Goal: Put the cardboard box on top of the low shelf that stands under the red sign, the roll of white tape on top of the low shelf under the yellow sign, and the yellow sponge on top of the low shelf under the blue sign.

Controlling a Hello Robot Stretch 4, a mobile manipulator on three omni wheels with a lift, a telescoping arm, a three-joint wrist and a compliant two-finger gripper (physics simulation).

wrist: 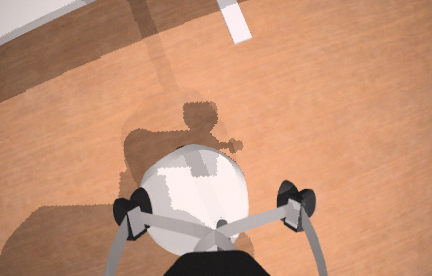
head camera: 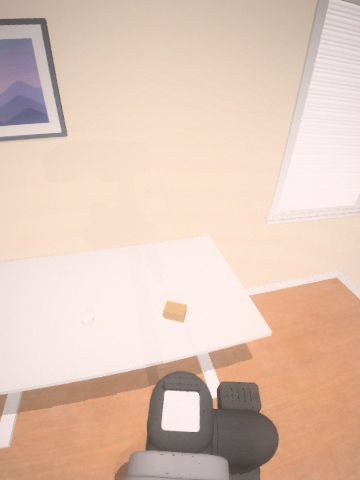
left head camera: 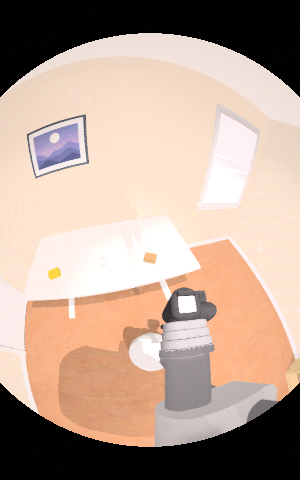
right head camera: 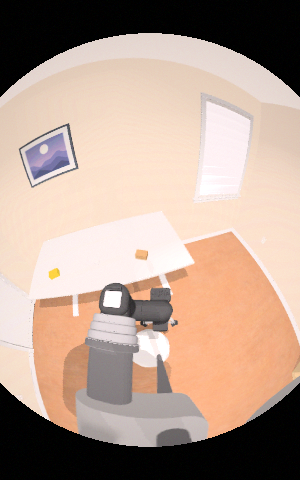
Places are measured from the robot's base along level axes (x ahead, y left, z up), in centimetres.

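Pixels of known places: gripper, fingertip midpoint: [wrist: 214, 201]; robot's base, link origin: [wrist: 196, 194] [left head camera: 149, 350] [right head camera: 148, 347].
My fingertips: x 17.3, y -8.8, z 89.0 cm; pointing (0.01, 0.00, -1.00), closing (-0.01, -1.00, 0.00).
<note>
For each thing: its middle in the pictures, then the offset to it from my fingertips. "pt": a spot on its surface instead. Level surfaces: height alone.
- cardboard box, body centre: [head camera: 175, 311] [left head camera: 149, 257] [right head camera: 141, 254] dx +54.5, dy +12.3, dz -17.2 cm
- white table, surface height: dz -19.8 cm
- white tape, body centre: [head camera: 87, 319] [left head camera: 102, 262] dx +48.2, dy +49.7, dz -18.6 cm
- yellow sponge, body centre: [left head camera: 53, 273] [right head camera: 53, 273] dx +32.0, dy +90.1, dz -17.5 cm
- window, surface spot: [head camera: 320, 120] pt dx +139.0, dy -68.0, dz +53.9 cm
The cardboard box [head camera: 175, 311] [left head camera: 150, 258] [right head camera: 141, 255] lies near the right end of the white table [head camera: 125, 350] [left head camera: 75, 270] [right head camera: 100, 267]. The roll of white tape [head camera: 88, 319] [left head camera: 103, 261] lies to its left, faint against the white top. The yellow sponge [left head camera: 54, 273] [right head camera: 54, 273] lies near the table's left end. My gripper [wrist: 214, 201] is open and empty, pointing down over the floor in front of the table's front edge, apart from all three objects. In the head camera view the wrist hides its fingers. The signs cannot be made out in these views.
My round white base [left head camera: 145, 352] [right head camera: 154, 348] [wrist: 200, 195] shows below the gripper. A table foot [wrist: 236, 22] stands ahead on the wooden floor. A framed picture [left head camera: 60, 145] and a window [head camera: 320, 120] are on the wall. A light wooden piece [left head camera: 294, 375] shows at the right edge.
</note>
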